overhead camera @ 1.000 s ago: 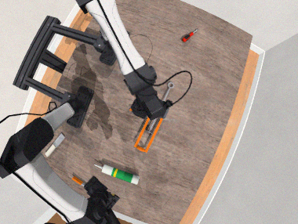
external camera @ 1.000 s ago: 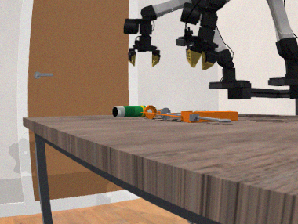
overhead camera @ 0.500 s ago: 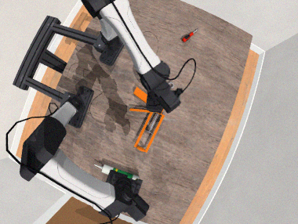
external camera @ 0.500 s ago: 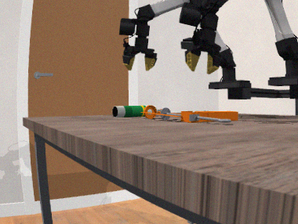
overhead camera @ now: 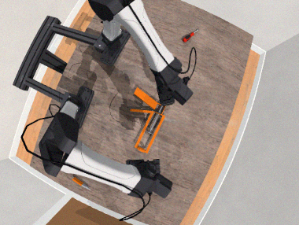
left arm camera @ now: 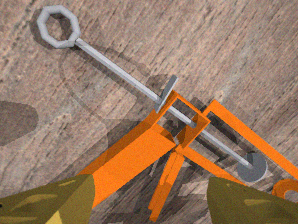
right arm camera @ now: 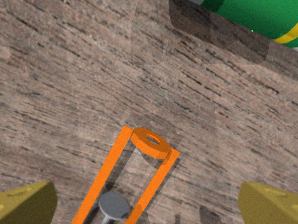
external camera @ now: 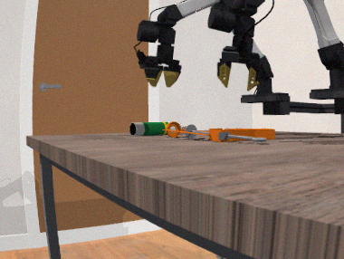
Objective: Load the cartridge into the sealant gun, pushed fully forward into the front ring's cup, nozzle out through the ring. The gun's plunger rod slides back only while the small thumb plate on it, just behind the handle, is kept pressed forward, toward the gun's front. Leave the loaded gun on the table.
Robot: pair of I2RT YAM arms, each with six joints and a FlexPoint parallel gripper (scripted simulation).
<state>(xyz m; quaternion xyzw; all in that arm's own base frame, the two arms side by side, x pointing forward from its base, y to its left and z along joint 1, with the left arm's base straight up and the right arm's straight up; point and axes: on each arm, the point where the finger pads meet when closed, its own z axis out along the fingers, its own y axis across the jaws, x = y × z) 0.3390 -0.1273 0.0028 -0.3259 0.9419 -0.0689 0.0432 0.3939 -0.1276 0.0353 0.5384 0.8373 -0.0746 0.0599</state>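
Now: right hand 290 mm to the right of the grey plunger rod, 160 mm above it and 40 mm past it. The rest, counted from my right hand: grey thumb plate 300 mm to the left, 160 mm below, 40 mm behind; then orange sealant gun 230 mm to the left, 160 mm below, 70 mm behind; then white cartridge 170 mm to the right, 150 mm below, 90 mm behind.
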